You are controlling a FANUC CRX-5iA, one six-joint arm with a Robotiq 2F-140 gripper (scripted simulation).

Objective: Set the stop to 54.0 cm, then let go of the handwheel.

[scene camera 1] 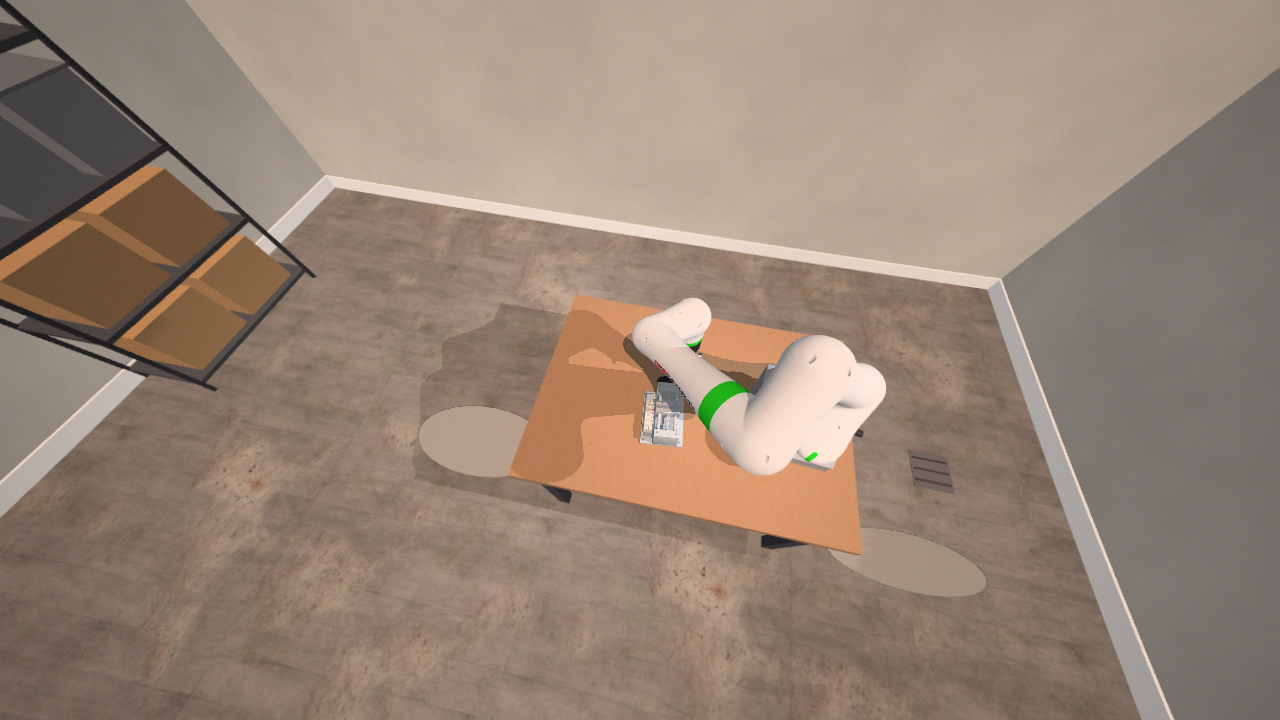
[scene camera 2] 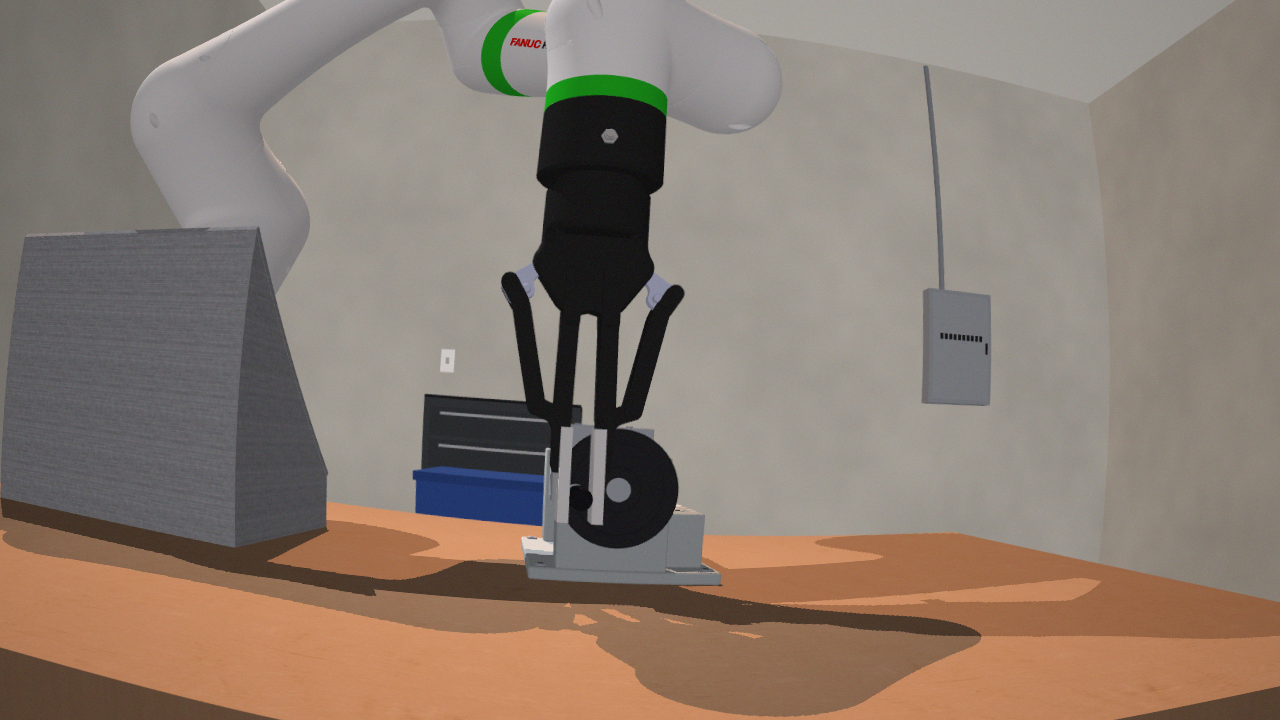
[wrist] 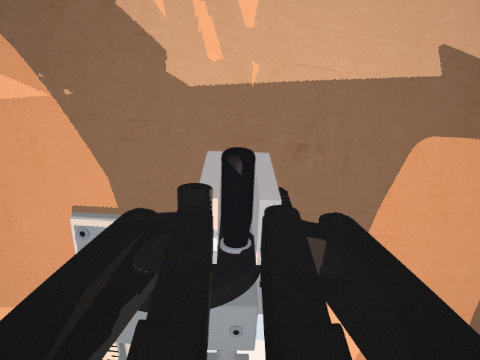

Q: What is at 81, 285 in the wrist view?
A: My gripper.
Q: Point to a black handwheel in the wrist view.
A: At 236, 271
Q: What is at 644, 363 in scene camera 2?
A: My gripper.
